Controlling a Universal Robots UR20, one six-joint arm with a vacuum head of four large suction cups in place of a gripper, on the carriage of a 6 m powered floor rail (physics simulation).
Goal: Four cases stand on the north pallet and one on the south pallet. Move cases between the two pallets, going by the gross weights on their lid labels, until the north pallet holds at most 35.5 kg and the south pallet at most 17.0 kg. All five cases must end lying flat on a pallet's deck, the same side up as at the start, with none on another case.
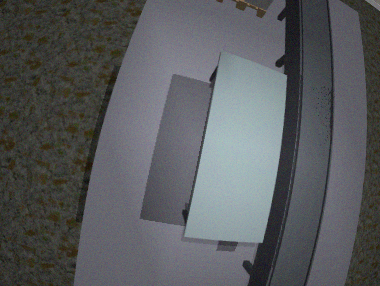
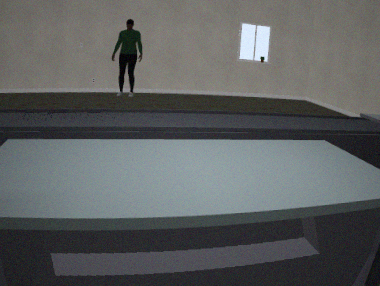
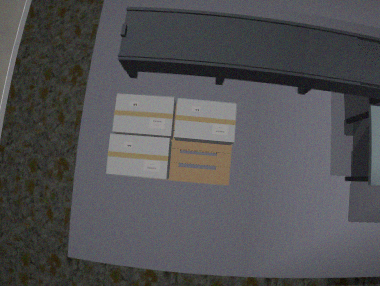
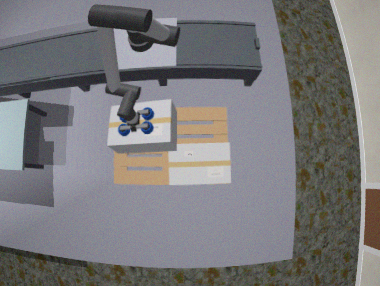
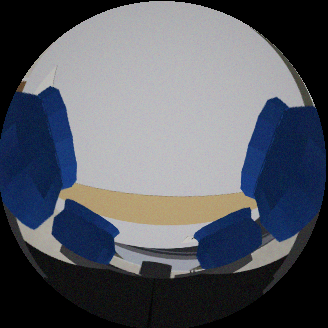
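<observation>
My gripper (image 4: 135, 122) (image 5: 158, 195) is shut on a white case with a tan tape band (image 4: 117, 136) (image 5: 160, 100). The case hangs level, a little above the back-left part of the south pallet (image 4: 202, 114). Another white case (image 4: 195, 175) lies flat on that pallet's front-right quarter. On the north pallet (image 3: 200, 176) lie three white cases: back left (image 3: 135, 124), back right (image 3: 197, 131) and front left (image 3: 130, 167). The north pallet's front-right quarter is bare. The lid labels are too small to read. The deck under the held case is hidden.
The floor rail (image 1: 315, 125) (image 2: 190, 120) (image 3: 225, 40) (image 4: 220, 45) runs behind both pallets, with the arm's white carriage (image 4: 167, 57) on it. A pale table (image 1: 240, 150) (image 2: 190, 175) (image 3: 375, 145) (image 4: 12, 135) stands between the pallets. A person (image 2: 129, 42) stands beyond the rail.
</observation>
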